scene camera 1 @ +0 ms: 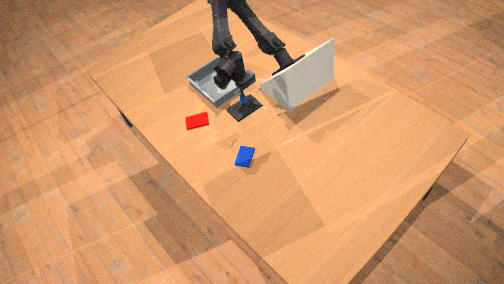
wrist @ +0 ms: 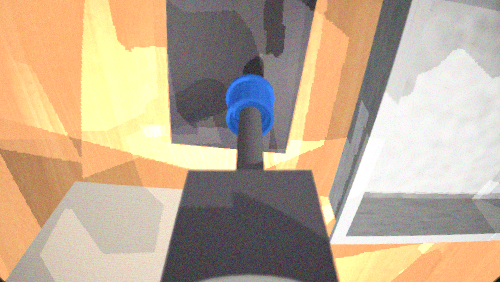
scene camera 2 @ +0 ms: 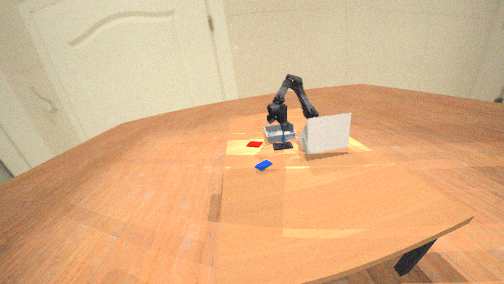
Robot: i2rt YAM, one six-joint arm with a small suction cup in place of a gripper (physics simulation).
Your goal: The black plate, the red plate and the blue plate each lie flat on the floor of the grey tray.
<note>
My suction cup [wrist: 250, 87] holds nothing. The cup is 4 cm from the middle of a black plate [wrist: 205, 53], above it. The table carries a grey tray [scene camera 1: 201, 79].
The grey tray is seen too in the wrist view [wrist: 412, 170].
</note>
